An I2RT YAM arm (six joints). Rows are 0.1 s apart.
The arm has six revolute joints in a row. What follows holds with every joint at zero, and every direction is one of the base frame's. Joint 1 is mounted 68 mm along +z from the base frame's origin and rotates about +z. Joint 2 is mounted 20 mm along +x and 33.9 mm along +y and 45.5 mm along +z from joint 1 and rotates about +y. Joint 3 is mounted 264 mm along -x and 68.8 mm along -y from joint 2 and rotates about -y. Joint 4 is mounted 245 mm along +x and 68.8 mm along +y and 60 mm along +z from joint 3 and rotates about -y. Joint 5 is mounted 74 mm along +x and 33.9 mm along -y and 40.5 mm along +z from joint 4 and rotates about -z. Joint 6 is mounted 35.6 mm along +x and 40.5 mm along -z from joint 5 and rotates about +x. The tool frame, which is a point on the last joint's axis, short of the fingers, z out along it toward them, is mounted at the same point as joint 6; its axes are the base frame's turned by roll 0, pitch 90 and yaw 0 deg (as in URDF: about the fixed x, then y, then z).
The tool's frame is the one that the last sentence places.
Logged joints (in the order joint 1, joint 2, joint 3, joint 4, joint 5, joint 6), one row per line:
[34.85, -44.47, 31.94, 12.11, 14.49, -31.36]
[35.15, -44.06, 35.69, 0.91, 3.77, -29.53]
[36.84, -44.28, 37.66, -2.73, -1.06, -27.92]
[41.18, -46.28, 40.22, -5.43, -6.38, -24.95]
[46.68, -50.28, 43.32, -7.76, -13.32, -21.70]
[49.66, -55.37, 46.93, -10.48, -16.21, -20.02]
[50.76, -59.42, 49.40, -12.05, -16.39, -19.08]
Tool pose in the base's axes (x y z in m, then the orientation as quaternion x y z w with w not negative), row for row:
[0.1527, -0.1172, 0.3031, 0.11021, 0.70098, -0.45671, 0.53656]
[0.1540, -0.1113, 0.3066, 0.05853, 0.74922, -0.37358, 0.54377]
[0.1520, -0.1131, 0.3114, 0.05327, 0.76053, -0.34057, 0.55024]
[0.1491, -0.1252, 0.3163, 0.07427, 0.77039, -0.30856, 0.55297]
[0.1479, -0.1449, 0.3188, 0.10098, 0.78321, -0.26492, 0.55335]
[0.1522, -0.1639, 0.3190, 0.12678, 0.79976, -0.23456, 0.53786]
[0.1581, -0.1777, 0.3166, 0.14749, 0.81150, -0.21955, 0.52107]
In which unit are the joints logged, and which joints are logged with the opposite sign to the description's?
The joints are logged in degrees. Opposite sign: joint 1, joint 2.
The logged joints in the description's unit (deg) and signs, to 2 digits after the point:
[-34.85, 44.47, 31.94, 12.11, 14.49, -31.36]
[-35.15, 44.06, 35.69, 0.91, 3.77, -29.53]
[-36.84, 44.28, 37.66, -2.73, -1.06, -27.92]
[-41.18, 46.28, 40.22, -5.43, -6.38, -24.95]
[-46.68, 50.28, 43.32, -7.76, -13.32, -21.70]
[-49.66, 55.37, 46.93, -10.48, -16.21, -20.02]
[-50.76, 59.42, 49.40, -12.05, -16.39, -19.08]

